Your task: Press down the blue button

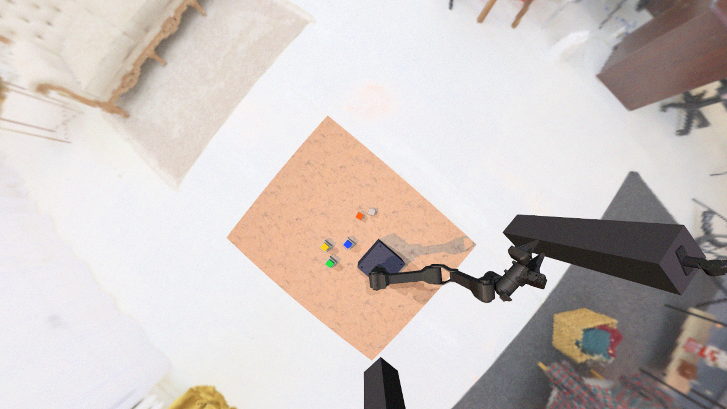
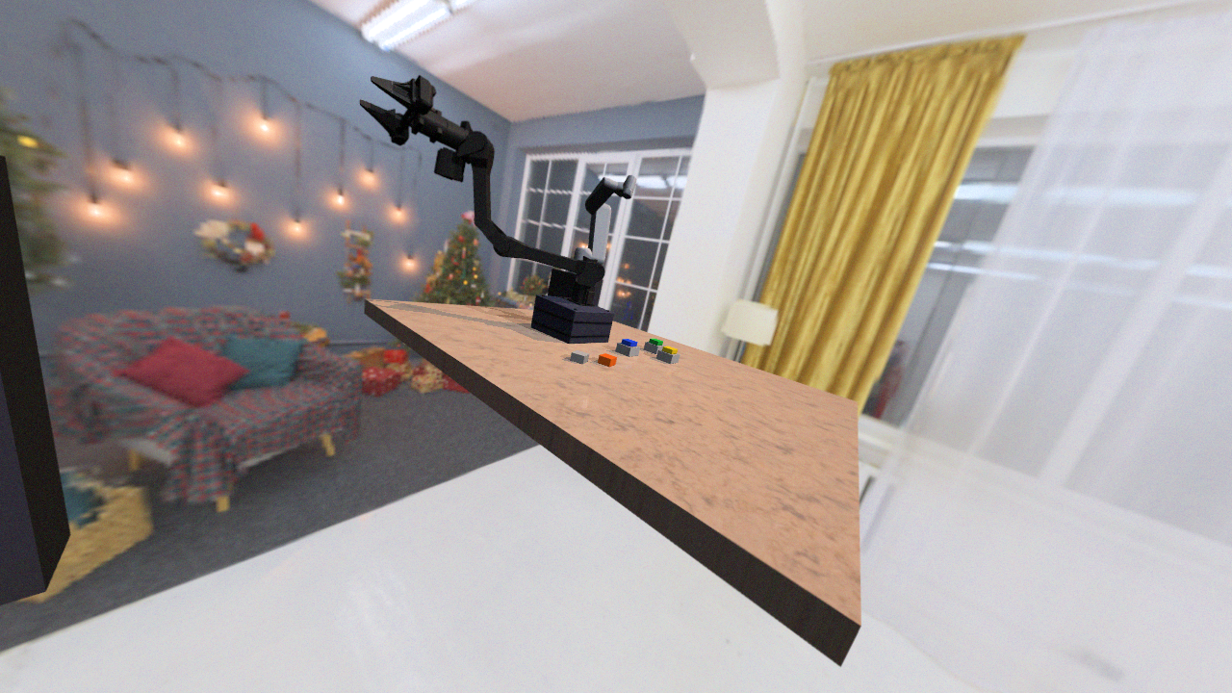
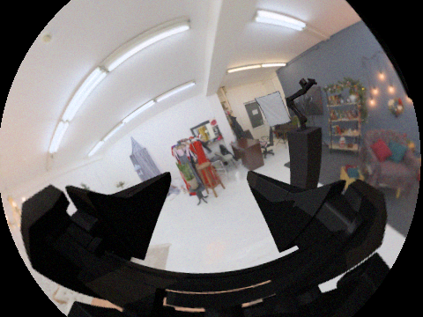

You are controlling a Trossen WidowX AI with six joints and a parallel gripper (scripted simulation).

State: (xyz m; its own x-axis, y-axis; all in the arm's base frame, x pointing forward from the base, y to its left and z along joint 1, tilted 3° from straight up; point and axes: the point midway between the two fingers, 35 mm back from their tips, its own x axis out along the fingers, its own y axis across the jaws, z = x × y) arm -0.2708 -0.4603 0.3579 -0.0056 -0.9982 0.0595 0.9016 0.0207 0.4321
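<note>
The blue button lies 460 mm ahead of my gripper tip, 520 mm to the left of it and 430 mm below it. Round my gripper tip: green button (450 mm ahead, 660 mm to the left, 430 mm below); grey block (480 mm ahead, 310 mm to the left, 450 mm below); orange block (510 mm ahead, 370 mm to the left, 450 mm below).
</note>
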